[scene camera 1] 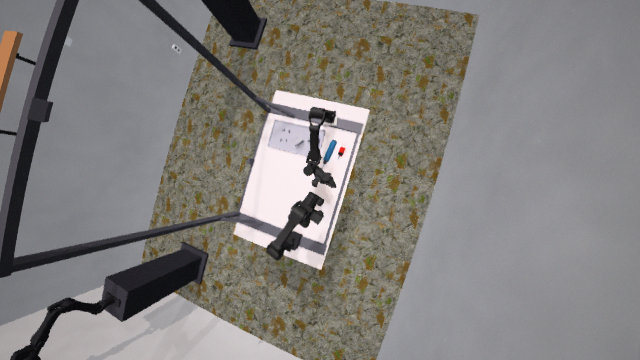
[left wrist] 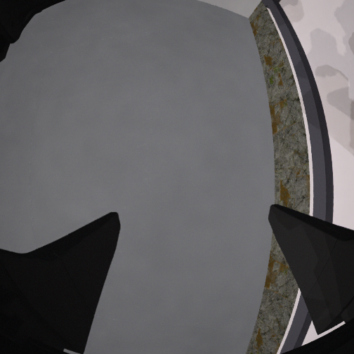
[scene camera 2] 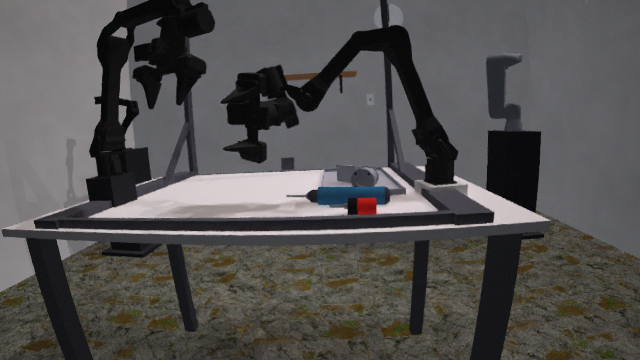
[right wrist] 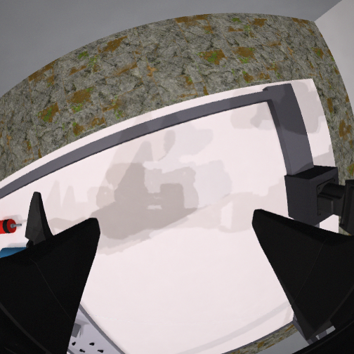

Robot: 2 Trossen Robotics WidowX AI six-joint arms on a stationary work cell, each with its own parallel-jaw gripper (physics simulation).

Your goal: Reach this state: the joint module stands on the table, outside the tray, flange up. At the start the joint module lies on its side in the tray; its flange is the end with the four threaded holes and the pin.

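Places are measured from the left arm's base along level axes (x right, y ahead, z up), in metres.
Pixels of known places: left gripper, fingertip midpoint: (scene camera 1: 334, 187) (scene camera 2: 223, 126); right gripper, fingertip midpoint: (scene camera 2: 164, 107); left arm's base at its link origin: (scene camera 1: 330, 118) (scene camera 2: 440, 182); right arm's base at its link origin: (scene camera 1: 290, 241) (scene camera 2: 110, 175).
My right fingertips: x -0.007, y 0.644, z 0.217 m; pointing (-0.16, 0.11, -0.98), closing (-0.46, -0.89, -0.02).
For each thing: its top centre in the pictures, then the offset to it from my right fingertips. "spot": a spot on its surface instead.
- joint module at its top centre: (scene camera 2: 364, 166) dx +0.105, dy -0.472, dz -0.180 m
- blue screwdriver at a spot on its surface: (scene camera 2: 352, 195) (scene camera 1: 332, 151) spot: dx -0.035, dy -0.404, dz -0.221 m
- short red-and-black tool at its top centre: (scene camera 2: 352, 197) (scene camera 1: 340, 153) dx -0.091, dy -0.392, dz -0.213 m
The joint module (scene camera 2: 364, 176), a grey cylinder, lies on its side in the tray (scene camera 1: 274, 144) (scene camera 2: 397, 186) (right wrist: 92, 332). In scene camera 2 a round end with small dark holes faces the camera; whether it is the flange is too small to tell. In scene camera 1 the left arm hides most or all of the module. My left gripper (scene camera 1: 325, 181) (scene camera 2: 226, 125) (left wrist: 196, 217) is open and empty, high above the table's middle, left of the module in scene camera 2. My right gripper (scene camera 1: 318, 208) (scene camera 2: 165, 105) (right wrist: 177, 223) is open and empty, pointing down, farther left and high.
A grey plate (scene camera 1: 300, 143) (scene camera 2: 345, 173) stands in the tray beside the module. A blue screwdriver (scene camera 1: 330, 151) (scene camera 2: 352, 195) (right wrist: 12, 251) and a short red-and-black tool (scene camera 1: 341, 150) (scene camera 2: 366, 206) (right wrist: 6, 226) lie on the table outside the tray. A dark frame bar (scene camera 2: 250, 221) edges the table.
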